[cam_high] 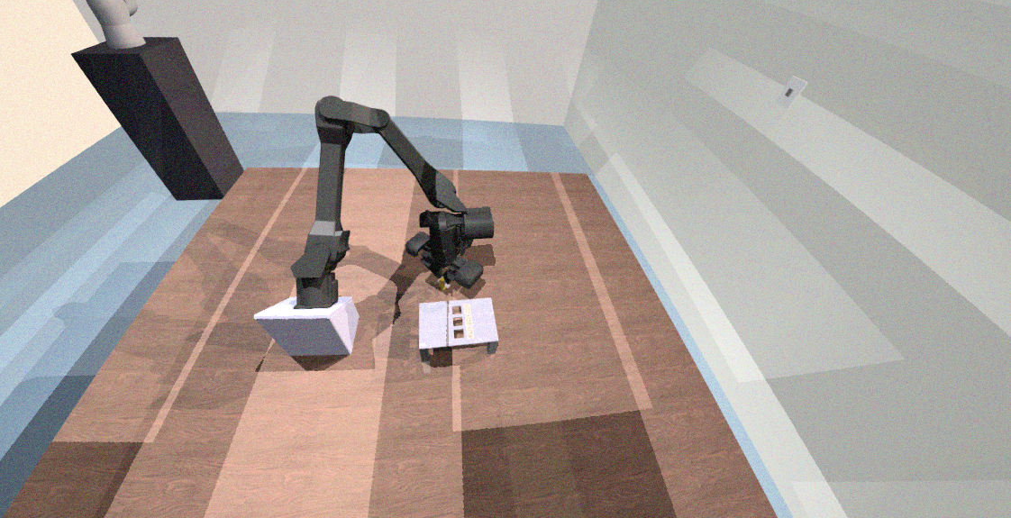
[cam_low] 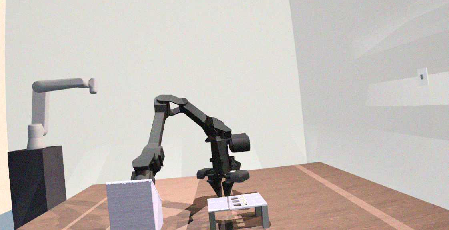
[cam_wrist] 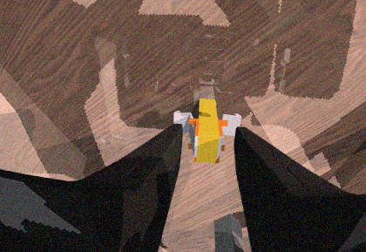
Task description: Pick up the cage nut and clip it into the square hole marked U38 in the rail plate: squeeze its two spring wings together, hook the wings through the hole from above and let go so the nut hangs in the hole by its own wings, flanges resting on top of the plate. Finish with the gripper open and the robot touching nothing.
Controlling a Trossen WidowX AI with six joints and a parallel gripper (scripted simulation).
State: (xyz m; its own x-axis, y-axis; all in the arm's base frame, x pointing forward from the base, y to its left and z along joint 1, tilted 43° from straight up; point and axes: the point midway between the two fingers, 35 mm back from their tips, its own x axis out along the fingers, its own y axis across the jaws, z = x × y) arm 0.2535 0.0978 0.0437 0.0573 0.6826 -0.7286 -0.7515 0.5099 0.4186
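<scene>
The cage nut is 1 cm below my gripper tip.
</scene>
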